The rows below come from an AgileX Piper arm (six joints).
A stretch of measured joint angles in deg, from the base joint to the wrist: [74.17 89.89 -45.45 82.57 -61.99 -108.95]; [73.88 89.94 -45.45 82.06 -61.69 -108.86]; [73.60 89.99 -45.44 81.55 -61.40 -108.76]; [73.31 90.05 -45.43 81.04 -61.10 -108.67]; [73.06 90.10 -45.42 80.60 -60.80 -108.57]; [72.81 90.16 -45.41 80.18 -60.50 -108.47]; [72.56 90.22 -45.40 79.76 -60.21 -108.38]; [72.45 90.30 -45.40 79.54 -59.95 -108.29]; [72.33 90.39 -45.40 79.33 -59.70 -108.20]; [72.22 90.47 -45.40 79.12 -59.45 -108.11]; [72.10 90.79 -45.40 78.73 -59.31 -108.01]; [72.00 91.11 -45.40 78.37 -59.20 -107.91]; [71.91 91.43 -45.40 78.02 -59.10 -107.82]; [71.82 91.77 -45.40 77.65 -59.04 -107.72]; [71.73 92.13 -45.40 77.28 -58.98 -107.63]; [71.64 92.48 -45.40 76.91 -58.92 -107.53]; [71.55 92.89 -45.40 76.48 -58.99 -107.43]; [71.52 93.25 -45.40 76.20 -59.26 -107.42]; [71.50 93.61 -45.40 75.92 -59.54 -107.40]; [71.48 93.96 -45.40 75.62 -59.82 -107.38]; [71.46 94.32 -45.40 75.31 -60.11 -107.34]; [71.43 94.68 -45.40 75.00 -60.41 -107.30]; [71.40 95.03 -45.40 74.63 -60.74 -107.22]
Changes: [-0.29 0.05 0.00 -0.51 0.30 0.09]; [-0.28 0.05 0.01 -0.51 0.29 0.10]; [-0.29 0.06 0.01 -0.51 0.30 0.09]; [-0.25 0.05 0.01 -0.44 0.30 0.10]; [-0.25 0.06 0.01 -0.42 0.30 0.10]; [-0.25 0.06 0.01 -0.42 0.29 0.09]; [-0.11 0.08 0.00 -0.22 0.26 0.09]; [-0.12 0.09 0.00 -0.21 0.25 0.09]; [-0.11 0.08 0.00 -0.21 0.25 0.09]; [-0.12 0.32 0.00 -0.39 0.14 0.10]; [-0.10 0.32 0.00 -0.36 0.11 0.10]; [-0.09 0.32 0.00 -0.35 0.10 0.09]; [-0.09 0.34 0.00 -0.37 0.06 0.10]; [-0.09 0.36 0.00 -0.37 0.06 0.09]; [-0.09 0.35 0.00 -0.37 0.06 0.10]; [-0.09 0.41 0.00 -0.43 -0.07 0.10]; [-0.03 0.36 0.00 -0.28 -0.27 0.01]; [-0.02 0.36 0.00 -0.28 -0.28 0.02]; [-0.02 0.35 0.00 -0.30 -0.28 0.02]; [-0.02 0.36 0.00 -0.31 -0.29 0.04]; [-0.03 0.36 0.00 -0.31 -0.30 0.04]; [-0.03 0.35 0.00 -0.37 -0.33 0.08]
